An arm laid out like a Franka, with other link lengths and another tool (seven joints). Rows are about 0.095 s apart.
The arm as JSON. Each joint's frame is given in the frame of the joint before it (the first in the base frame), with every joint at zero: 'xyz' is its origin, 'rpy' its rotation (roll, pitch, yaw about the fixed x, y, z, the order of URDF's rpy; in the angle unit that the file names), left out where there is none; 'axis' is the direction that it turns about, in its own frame. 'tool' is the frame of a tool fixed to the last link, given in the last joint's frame.
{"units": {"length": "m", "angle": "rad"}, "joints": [
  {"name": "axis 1", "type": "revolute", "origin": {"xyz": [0.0, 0.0, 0.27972]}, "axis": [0.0, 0.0, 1.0]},
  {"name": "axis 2", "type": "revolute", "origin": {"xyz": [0.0, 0.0, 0.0]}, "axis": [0.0, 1.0, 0.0]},
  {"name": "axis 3", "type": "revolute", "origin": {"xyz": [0.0, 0.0, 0.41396]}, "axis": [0.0, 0.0, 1.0]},
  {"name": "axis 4", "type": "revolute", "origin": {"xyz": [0.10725, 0.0, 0.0]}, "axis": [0.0, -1.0, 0.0]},
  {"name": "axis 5", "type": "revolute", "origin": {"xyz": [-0.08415, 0.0, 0.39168]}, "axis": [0.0, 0.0, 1.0]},
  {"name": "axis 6", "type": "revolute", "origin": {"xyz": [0.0, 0.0, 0.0]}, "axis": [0.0, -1.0, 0.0]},
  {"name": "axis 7", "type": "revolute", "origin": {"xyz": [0.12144, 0.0, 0.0]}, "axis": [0.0, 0.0, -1.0]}
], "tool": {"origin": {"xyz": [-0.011, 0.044, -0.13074], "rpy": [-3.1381, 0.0, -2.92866]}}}
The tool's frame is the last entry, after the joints.
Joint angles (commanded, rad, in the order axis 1, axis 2, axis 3, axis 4, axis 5, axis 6, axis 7), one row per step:
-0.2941, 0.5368, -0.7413, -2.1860, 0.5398, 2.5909, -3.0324
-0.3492, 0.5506, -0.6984, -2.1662, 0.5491, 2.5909, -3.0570
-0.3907, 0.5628, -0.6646, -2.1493, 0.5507, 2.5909, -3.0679
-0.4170, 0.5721, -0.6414, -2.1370, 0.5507, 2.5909, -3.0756
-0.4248, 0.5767, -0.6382, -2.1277, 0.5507, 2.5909, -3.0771
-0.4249, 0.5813, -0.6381, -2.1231, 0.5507, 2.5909, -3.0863
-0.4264, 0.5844, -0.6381, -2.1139, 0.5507, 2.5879, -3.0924
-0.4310, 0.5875, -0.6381, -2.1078, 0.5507, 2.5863, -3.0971
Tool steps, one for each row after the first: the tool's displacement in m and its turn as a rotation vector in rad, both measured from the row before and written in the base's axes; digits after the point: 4 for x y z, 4 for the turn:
-0.0043, -0.0098, -0.0097, 0.0113, -0.0079, 0.0054
-0.0020, -0.0072, -0.0079, 0.0082, -0.0042, 0.0024
0.0000, -0.0045, -0.0057, 0.0056, -0.0023, 0.0050
-0.0002, -0.0040, 0.0002, -0.0038, -0.0013, -0.0006
0.0013, -0.0016, -0.0007, -0.0015, 0.0024, 0.0107
0.0020, -0.0030, 0.0013, -0.0029, -0.0012, 0.0075
-0.0009, -0.0030, 0.0004, -0.0018, 0.0002, 0.0021

